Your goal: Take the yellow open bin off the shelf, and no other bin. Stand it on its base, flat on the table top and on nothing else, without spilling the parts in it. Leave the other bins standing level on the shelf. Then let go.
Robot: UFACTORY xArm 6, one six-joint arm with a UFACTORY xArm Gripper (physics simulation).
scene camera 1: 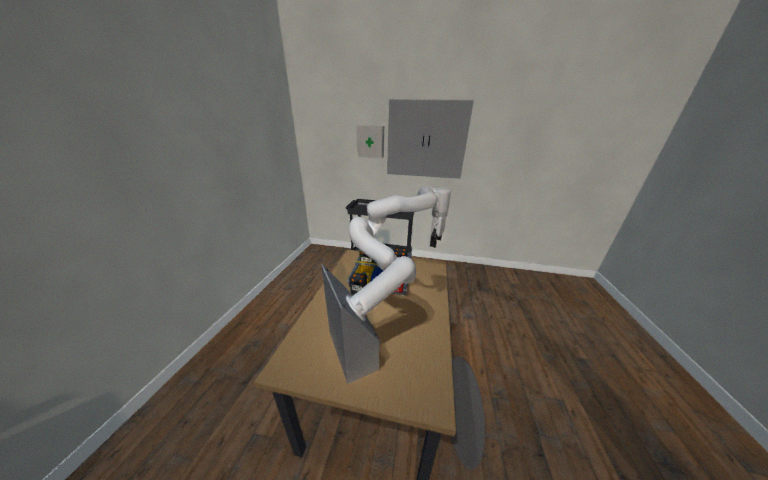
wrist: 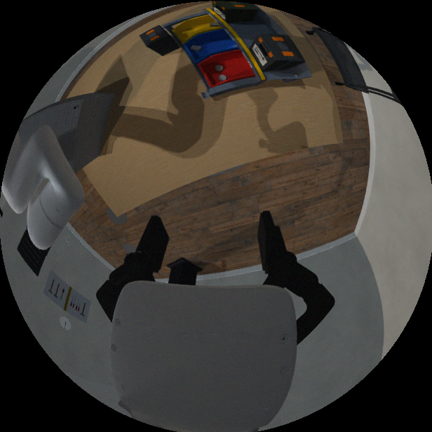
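Seen in the pictures: gripper, fingertip midpoint: (scene camera 1: pixel 435 243); arm's base at its link origin: (scene camera 1: pixel 355 308).
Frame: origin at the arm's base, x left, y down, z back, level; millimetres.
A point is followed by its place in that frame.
Observation:
The yellow open bin (wrist: pixel 196 28) (scene camera 1: pixel 365 268) {z -661, x -68, y 252 mm} stands on the shelf (wrist: pixel 280 25) at the top of the wrist view, at the far end of a row of bins. The blue bin (wrist: pixel 212 46) is beside it, with a grey part inside. The red bin (wrist: pixel 232 67) is at the near end, with round grey parts inside. What the yellow bin holds is too small to tell. My gripper (wrist: pixel 209 225) (scene camera 1: pixel 434 238) {z -321, x -434, y -120 mm} is open and empty, up in the air past the table's right edge in the scene view, well away from the bins.
Black boxes with orange marks (wrist: pixel 279 51) (wrist: pixel 160 39) stand on the shelf and near the yellow bin's front. The wooden table (scene camera 1: pixel 413 362) {z 65, x -258, y 294 mm} (wrist: pixel 150 175) bears the shelf and a grey angled panel (scene camera 1: pixel 359 345) {z 115, x -14, y 84 mm} by the arm's base. A black cart (scene camera 1: pixel 410 232) stands behind the table.

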